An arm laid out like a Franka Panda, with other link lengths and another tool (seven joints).
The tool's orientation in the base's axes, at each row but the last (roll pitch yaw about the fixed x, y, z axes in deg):
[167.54 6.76 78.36]
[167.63 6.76 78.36]
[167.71 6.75 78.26]
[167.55 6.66 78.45]
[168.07 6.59 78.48]
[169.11 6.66 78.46]
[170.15 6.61 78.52]
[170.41 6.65 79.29]
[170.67 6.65 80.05]
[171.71 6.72 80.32]
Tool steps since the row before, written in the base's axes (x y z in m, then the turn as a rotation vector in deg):
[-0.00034 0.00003 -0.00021 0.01 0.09 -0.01]
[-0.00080 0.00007 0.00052 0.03 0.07 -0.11]
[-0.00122 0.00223 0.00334 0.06 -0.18 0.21]
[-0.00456 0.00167 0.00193 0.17 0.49 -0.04]
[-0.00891 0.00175 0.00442 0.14 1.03 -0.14]
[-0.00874 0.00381 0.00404 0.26 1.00 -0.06]
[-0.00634 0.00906 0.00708 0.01 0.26 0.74]
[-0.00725 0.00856 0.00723 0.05 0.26 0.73]
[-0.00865 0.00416 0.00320 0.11 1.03 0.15]
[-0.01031 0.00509 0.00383 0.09 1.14 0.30]
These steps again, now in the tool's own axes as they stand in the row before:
[-0.00001 -0.00038 0.00013 0.09 -0.01 0.00]
[-0.00015 -0.00067 -0.00066 0.09 -0.01 0.10]
[0.00153 -0.00086 -0.00381 -0.19 0.13 -0.16]
[0.00049 -0.00426 -0.00299 0.52 0.07 0.00]
[-0.00057 -0.00798 -0.00617 1.05 -0.07 0.01]
[0.00150 -0.00836 -0.00593 1.03 0.07 -0.05]
[0.00675 -0.00655 -0.00916 0.17 0.09 -0.76]
[0.00618 -0.00726 -0.00934 0.18 0.13 -0.75]
[0.00221 -0.00855 -0.00493 1.01 -0.03 -0.28]
[0.00281 -0.01030 -0.00573 1.10 -0.04 -0.44]

